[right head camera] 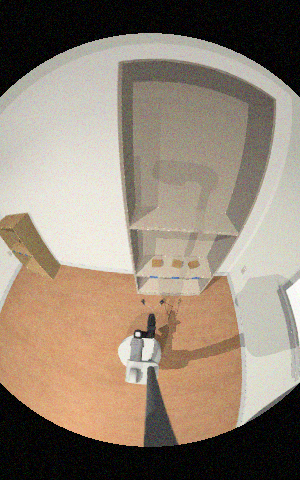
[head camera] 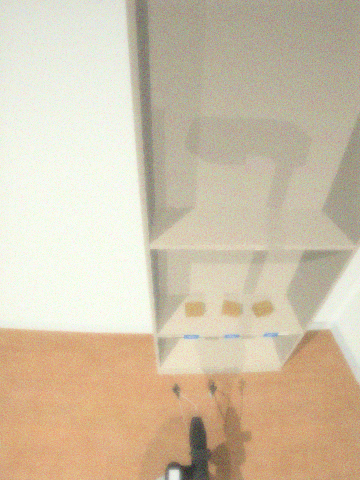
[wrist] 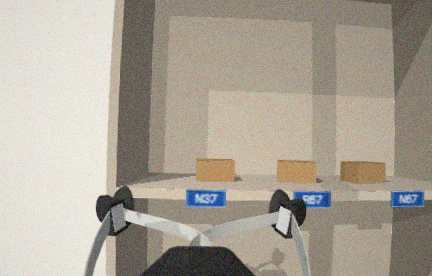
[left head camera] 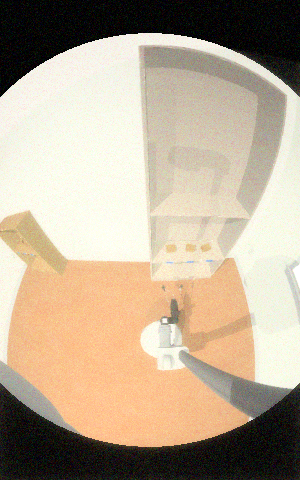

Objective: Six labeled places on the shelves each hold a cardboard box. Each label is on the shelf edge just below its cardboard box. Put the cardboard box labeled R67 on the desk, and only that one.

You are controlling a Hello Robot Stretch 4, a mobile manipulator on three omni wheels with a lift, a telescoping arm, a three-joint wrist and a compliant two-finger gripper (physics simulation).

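Note:
The R67 cardboard box [wrist: 297, 171] [head camera: 232, 308] [left head camera: 190, 247] [right head camera: 177, 263] is the middle of three on the shelf board. Its blue R67 label [wrist: 313, 199] [head camera: 231, 336] is on the edge below, its left part hidden by the right fingertip in the wrist view. The box above the N37 label [wrist: 206, 198] stands to the left, and the box near the N67 label [wrist: 407, 199] to the right. My gripper [wrist: 202, 204] [head camera: 194, 388] [left head camera: 172, 288] [right head camera: 152, 302] is open and empty, in front of the shelf. In the wrist view its fingertips lie left and right of the N37 label. The desk cannot be made out.
The tall beige shelf unit [head camera: 142, 200] [left head camera: 146, 165] [wrist: 112, 150] stands against the wall, its left side panel near the gripper's left finger in the wrist view. A smaller brown shelf unit [left head camera: 47, 250] [right head camera: 40, 247] stands at the far left. A white wall is on the right.

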